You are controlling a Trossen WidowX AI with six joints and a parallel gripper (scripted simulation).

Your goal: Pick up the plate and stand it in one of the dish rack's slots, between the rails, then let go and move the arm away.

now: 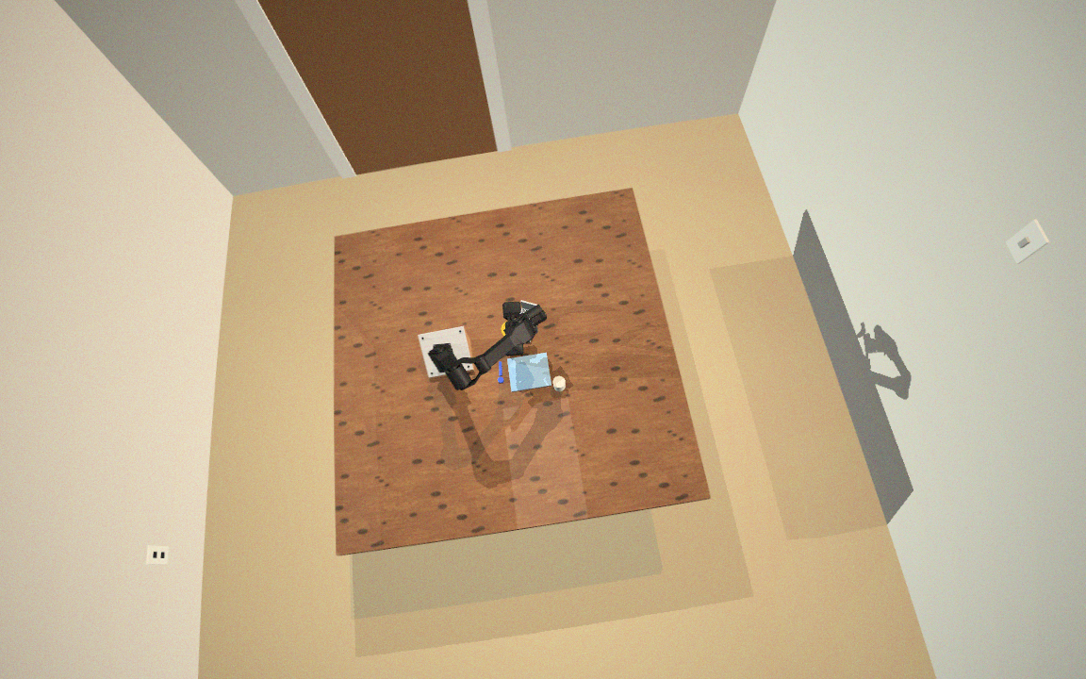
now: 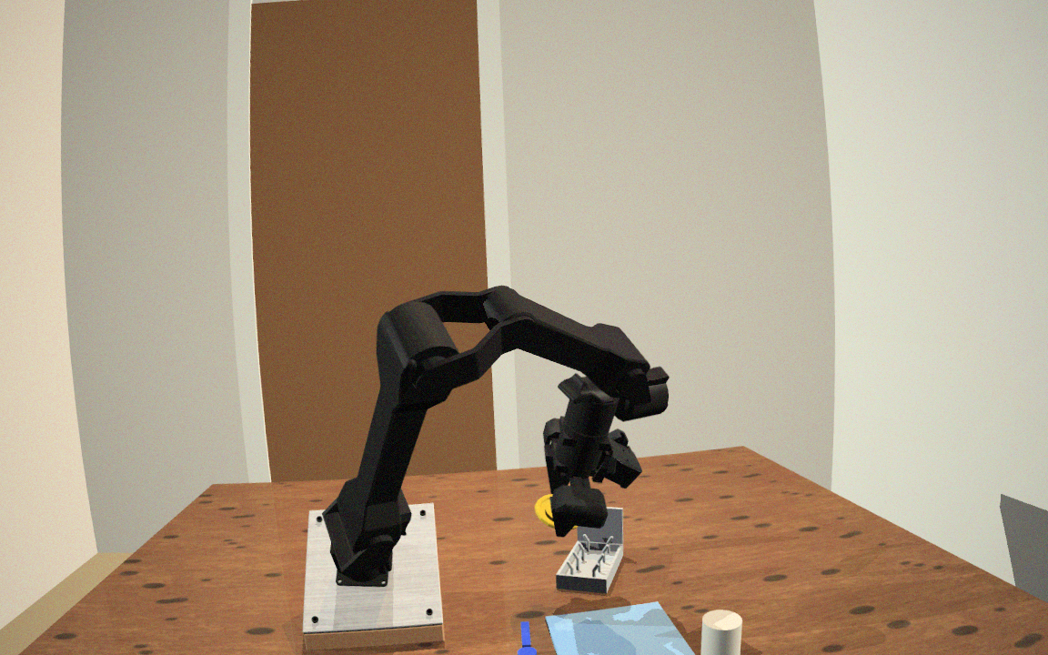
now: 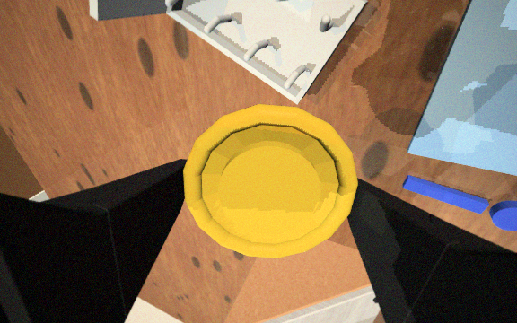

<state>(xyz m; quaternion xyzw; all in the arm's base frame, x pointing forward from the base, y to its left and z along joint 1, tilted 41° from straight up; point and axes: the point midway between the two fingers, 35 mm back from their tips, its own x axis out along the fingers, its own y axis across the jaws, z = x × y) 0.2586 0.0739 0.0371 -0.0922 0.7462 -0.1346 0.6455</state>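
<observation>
My gripper tip is now 90 mm above the dish rack, 60 mm to the right of it and 60 mm short of it. From my gripper tip the other things lie so: yellow plate: 10 mm above; then light blue mat: 130 mm to the right, 110 mm below, 50 mm ahead; then blue spoon: 130 mm to the right, 110 mm below, 60 mm behind.
</observation>
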